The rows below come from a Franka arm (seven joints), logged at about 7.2 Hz.
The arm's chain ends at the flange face. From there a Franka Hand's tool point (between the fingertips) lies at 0.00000 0.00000 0.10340 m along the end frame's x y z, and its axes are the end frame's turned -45 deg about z.
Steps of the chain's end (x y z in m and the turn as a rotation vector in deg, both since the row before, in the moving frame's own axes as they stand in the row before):
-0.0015, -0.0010, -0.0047, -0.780, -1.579, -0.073
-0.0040, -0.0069, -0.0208, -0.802, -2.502, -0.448
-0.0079, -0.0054, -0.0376, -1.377, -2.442, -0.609
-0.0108, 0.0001, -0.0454, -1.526, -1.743, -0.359
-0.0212, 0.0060, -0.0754, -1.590, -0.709, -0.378
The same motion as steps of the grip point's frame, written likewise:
-0.0034, -0.0028, -0.0047, 0.565, -1.668, -0.073
-0.0022, -0.0099, -0.0209, 1.202, -2.336, -0.448
-0.0066, -0.0107, -0.0377, 0.753, -2.700, -0.609
-0.0119, -0.0078, -0.0455, 0.153, -2.312, -0.359
-0.0222, -0.0096, -0.0754, -0.623, -1.626, -0.378

